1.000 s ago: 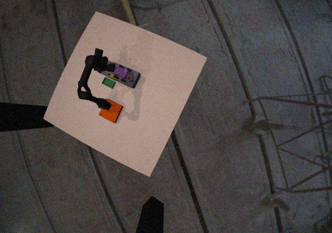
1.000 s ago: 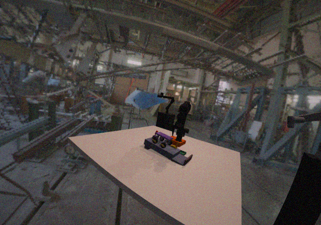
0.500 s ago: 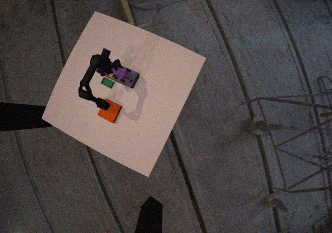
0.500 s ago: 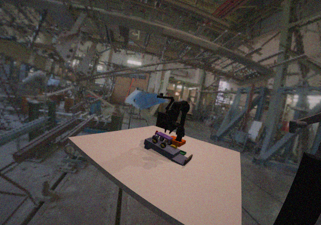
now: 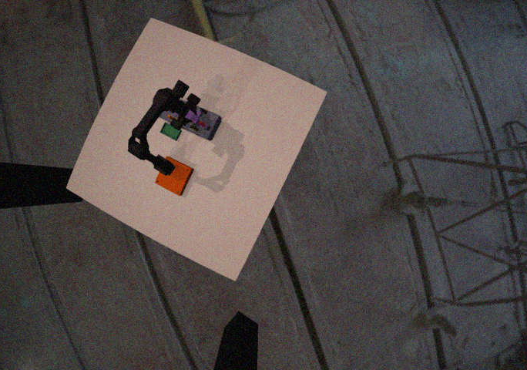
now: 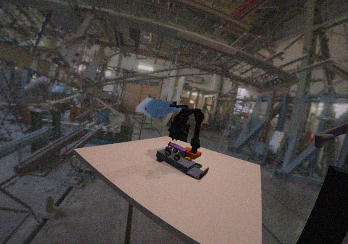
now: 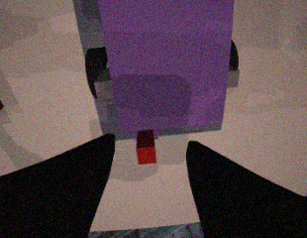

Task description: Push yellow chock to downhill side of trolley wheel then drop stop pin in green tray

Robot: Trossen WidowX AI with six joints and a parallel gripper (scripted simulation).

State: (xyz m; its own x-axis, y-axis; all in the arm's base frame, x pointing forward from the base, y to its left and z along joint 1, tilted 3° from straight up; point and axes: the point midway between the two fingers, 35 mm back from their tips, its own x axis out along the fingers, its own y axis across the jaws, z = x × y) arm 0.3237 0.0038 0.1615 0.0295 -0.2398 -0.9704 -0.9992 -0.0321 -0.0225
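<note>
The red-headed stop pin is 60 mm below my gripper tip and 50 mm to the right of it. From my gripper tip the other things lie so: grey-purple ramp: 140 mm below, 60 mm to the left; trolley: 80 mm below, 50 mm to the left; yellow chock: 130 mm to the left, 110 mm below, 70 mm behind.
</note>
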